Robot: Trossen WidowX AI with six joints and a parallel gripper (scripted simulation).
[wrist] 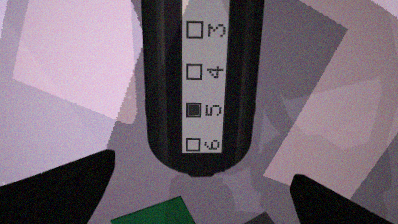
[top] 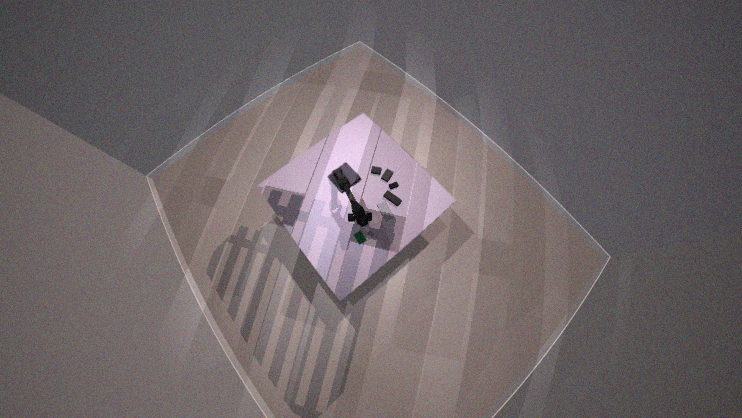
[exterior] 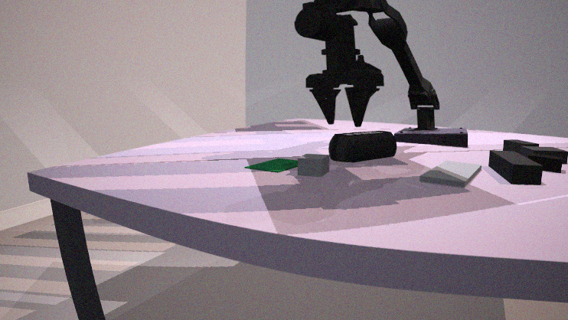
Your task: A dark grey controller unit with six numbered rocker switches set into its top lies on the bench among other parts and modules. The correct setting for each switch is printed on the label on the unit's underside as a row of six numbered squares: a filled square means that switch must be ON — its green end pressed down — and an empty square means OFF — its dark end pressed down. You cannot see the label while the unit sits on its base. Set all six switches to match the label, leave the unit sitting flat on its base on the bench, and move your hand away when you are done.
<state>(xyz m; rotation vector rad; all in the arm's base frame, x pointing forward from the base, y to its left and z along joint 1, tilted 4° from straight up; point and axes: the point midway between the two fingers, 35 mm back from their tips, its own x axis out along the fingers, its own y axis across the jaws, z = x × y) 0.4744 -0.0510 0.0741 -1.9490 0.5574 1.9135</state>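
The grey cube is 13 cm ahead of my gripper tip, 1 cm to the left of it and 5 cm below it. From my gripper tip the other things lie so: flat green plate: 10 cm ahead, 7 cm to the right, 6 cm below; then light grey slab: 2 cm ahead, 23 cm to the left, 6 cm below.
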